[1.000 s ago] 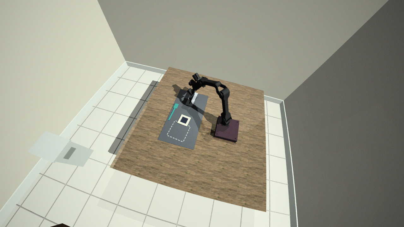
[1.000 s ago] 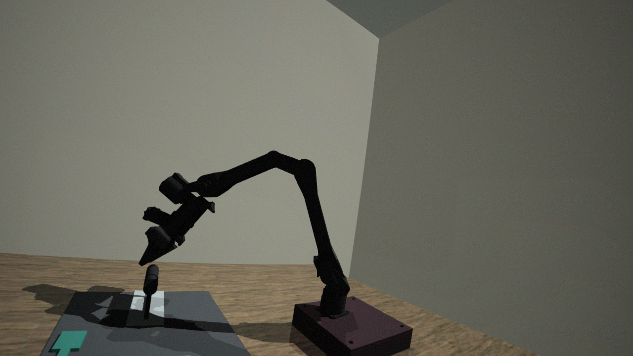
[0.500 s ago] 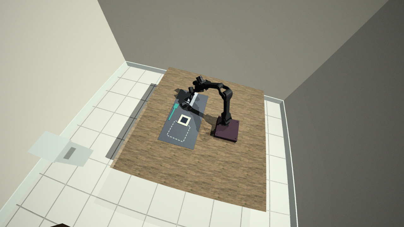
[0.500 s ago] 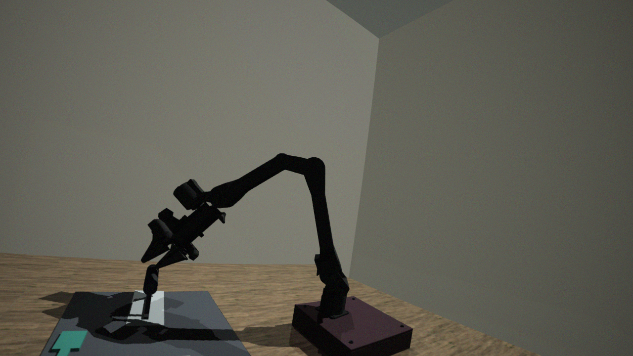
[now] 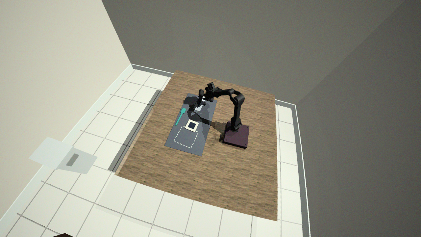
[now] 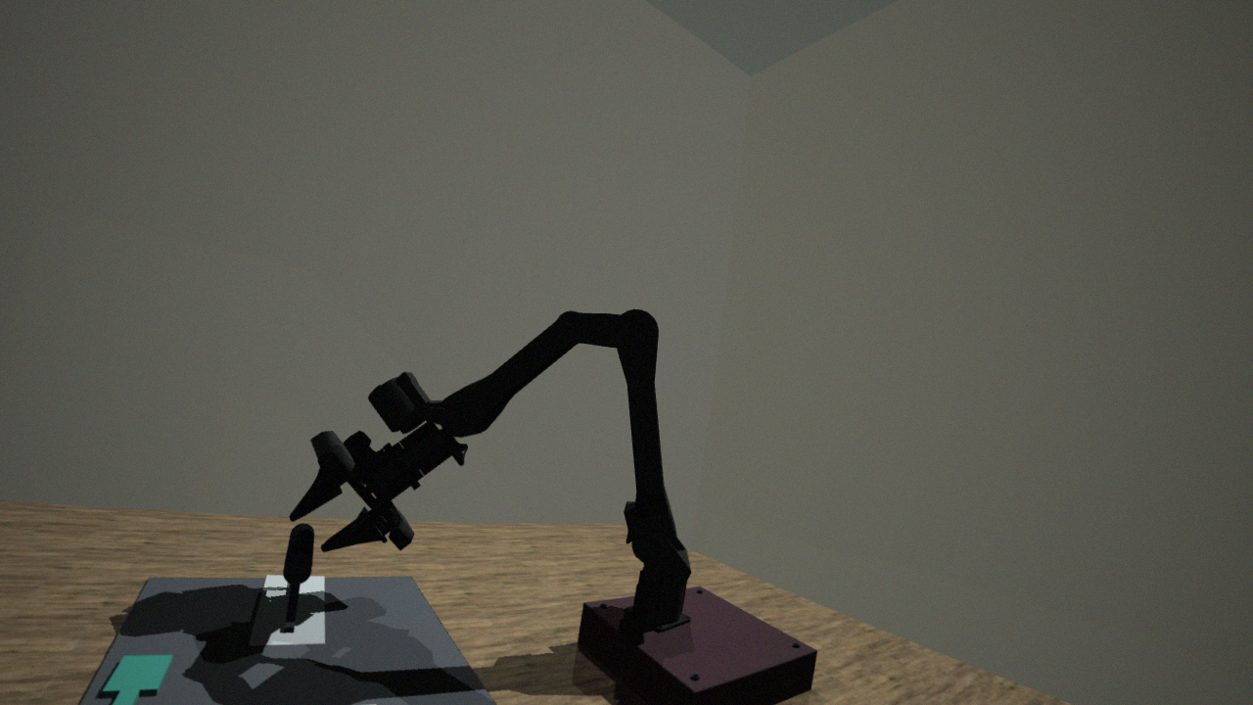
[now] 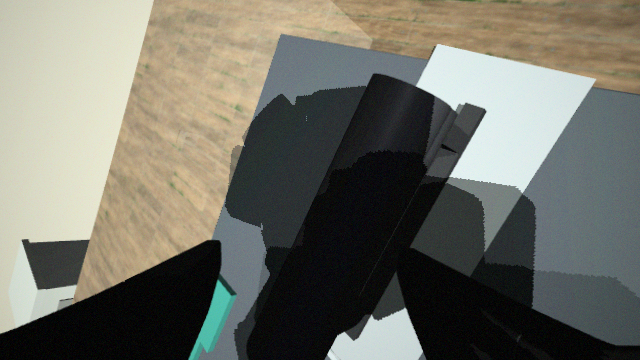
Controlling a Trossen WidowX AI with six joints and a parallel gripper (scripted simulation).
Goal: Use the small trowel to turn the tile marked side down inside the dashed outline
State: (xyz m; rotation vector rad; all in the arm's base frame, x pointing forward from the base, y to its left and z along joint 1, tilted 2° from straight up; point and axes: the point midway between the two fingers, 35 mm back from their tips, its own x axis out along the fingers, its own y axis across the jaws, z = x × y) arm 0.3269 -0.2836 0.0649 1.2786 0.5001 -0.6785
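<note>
My gripper tip is 280 mm to the right of the cream tile, 90 mm above it and 50 mm short of it. Also, from my gripper tip: teal flat tool (170 mm to the left, 170 mm ahead, 90 mm below).
</note>
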